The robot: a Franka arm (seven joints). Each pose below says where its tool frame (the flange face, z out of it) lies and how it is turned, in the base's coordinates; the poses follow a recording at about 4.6 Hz.
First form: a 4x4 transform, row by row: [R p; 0 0 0 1], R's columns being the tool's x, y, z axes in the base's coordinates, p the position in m. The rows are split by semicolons.
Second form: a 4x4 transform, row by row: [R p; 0 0 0 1], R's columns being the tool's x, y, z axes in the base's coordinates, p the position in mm. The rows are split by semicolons. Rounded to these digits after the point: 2 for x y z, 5 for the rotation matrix.
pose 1, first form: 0.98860 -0.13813 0.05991 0.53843; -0.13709 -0.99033 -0.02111 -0.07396; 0.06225 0.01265 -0.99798 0.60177; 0 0 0 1
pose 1, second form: 0.98860 -0.13813 0.05991 538.43; -0.13709 -0.99033 -0.02111 -73.96; 0.06225 0.01265 -0.99798 601.77; 0 0 0 1
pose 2, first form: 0.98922 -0.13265 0.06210 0.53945; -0.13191 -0.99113 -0.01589 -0.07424; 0.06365 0.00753 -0.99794 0.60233; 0 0 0 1
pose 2, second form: 0.98922 -0.13265 0.06210 539.45; -0.13191 -0.99113 -0.01589 -74.24; 0.06365 0.00753 -0.99794 602.33; 0 0 0 1
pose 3, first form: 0.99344 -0.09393 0.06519 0.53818; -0.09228 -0.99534 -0.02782 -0.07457; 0.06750 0.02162 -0.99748 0.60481; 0 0 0 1
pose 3, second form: 0.99344 -0.09393 0.06519 538.18; -0.09228 -0.99534 -0.02782 -74.57; 0.06750 0.02162 -0.99748 604.81; 0 0 0 1
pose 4, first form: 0.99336 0.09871 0.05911 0.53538; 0.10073 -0.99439 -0.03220 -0.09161; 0.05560 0.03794 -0.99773 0.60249; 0 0 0 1
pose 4, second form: 0.99336 0.09871 0.05911 535.38; 0.10073 -0.99439 -0.03220 -91.61; 0.05560 0.03794 -0.99773 602.49; 0 0 0 1
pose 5, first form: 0.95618 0.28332 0.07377 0.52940; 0.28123 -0.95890 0.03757 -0.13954; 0.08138 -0.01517 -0.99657 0.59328; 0 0 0 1
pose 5, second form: 0.95618 0.28332 0.07377 529.40; 0.28123 -0.95890 0.03757 -139.54; 0.08138 -0.01517 -0.99657 593.28; 0 0 0 1
